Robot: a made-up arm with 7 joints. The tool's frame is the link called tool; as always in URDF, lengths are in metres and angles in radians. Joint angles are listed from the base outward.
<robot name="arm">
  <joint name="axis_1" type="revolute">
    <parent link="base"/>
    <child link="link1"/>
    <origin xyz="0 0 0.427"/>
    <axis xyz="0 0 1"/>
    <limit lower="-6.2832" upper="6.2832"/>
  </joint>
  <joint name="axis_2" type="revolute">
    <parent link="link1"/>
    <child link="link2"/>
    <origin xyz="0 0 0"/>
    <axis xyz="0 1 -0.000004"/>
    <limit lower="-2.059" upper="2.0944"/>
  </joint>
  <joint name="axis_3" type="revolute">
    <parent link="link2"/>
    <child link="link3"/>
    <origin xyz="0 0 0.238"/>
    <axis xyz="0 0 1"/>
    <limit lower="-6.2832" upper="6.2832"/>
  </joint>
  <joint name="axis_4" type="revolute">
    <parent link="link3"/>
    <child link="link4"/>
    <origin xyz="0.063 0 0"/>
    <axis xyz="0 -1 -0.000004"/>
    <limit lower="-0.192" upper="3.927"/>
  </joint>
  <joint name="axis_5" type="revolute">
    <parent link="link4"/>
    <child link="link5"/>
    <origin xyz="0.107 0 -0.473"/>
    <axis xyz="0 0.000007 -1"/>
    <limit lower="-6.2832" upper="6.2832"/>
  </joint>
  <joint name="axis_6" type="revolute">
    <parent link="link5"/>
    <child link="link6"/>
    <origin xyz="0 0 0"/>
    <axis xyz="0 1 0.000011"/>
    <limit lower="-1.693" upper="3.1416"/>
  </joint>
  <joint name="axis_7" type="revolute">
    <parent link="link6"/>
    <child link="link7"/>
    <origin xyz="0.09 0 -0.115"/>
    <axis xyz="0 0.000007 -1"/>
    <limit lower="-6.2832" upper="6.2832"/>
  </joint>
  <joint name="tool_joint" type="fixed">
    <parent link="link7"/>
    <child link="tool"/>
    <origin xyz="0 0 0" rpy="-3.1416 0 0"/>
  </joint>
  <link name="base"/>
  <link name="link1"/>
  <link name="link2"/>
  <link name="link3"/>
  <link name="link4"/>
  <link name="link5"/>
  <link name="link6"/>
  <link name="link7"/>
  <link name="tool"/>
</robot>
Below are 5 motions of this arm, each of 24 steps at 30 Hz.
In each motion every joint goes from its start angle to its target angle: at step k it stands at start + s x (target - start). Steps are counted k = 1, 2, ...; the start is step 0. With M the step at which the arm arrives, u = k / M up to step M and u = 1 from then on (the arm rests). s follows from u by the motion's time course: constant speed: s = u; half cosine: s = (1 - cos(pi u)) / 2; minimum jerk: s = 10 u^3 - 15 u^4 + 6 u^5.
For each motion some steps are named. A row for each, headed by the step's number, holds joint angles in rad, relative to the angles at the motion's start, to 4 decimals.
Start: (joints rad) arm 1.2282 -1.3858 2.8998 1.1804 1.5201 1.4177 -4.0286
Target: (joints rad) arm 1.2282 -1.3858 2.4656 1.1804 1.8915 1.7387 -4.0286
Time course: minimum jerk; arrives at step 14
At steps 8, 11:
8: 0.0000 0.0000 -0.2745 0.0000 0.2348 0.2029 0.0000
11: 0.0000 0.0000 -0.4040 0.0000 0.3456 0.2987 0.0000

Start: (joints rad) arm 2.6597 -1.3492 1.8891 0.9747 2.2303 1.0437 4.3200
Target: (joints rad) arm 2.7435 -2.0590 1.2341 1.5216 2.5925 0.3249 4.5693
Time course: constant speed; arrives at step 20
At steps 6, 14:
6: 0.0251 -0.2129 -0.1965 0.1641 0.1087 -0.2156 0.0748
14: 0.0587 -0.4969 -0.4585 0.3828 0.2535 -0.5032 0.1745

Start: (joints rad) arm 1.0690 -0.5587 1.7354 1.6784 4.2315 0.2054 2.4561
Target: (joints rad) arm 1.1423 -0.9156 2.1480 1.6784 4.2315 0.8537 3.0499
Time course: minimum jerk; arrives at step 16
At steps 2, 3, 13, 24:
2: 0.0012 -0.0057 0.0066 0.0000 0.0000 0.0104 0.0095
3: 0.0036 -0.0174 0.0201 0.0000 0.0000 0.0316 0.0290
13: 0.0697 -0.3395 0.3925 0.0000 0.0000 0.6167 0.5648
24: 0.0733 -0.3569 0.4126 0.0000 0.0000 0.6483 0.5938

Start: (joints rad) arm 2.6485 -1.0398 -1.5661 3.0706 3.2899 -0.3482 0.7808
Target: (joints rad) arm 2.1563 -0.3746 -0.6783 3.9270 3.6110 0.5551 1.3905
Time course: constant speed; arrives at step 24
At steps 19, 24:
19: -0.3897 0.5266 0.7028 0.6780 0.2542 0.7151 0.4827
24: -0.4922 0.6652 0.8878 0.8564 0.3211 0.9033 0.6097

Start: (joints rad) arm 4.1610 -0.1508 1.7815 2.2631 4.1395 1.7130 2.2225
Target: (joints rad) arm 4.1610 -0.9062 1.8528 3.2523 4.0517 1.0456 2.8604
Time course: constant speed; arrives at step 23
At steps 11, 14, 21, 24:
11: 0.0000 -0.3613 0.0341 0.4731 -0.0420 -0.3192 0.3051
14: 0.0000 -0.4598 0.0434 0.6021 -0.0534 -0.4062 0.3883
21: 0.0000 -0.6897 0.0651 0.9032 -0.0802 -0.6094 0.5824
24: 0.0000 -0.7554 0.0713 0.9892 -0.0878 -0.6674 0.6379

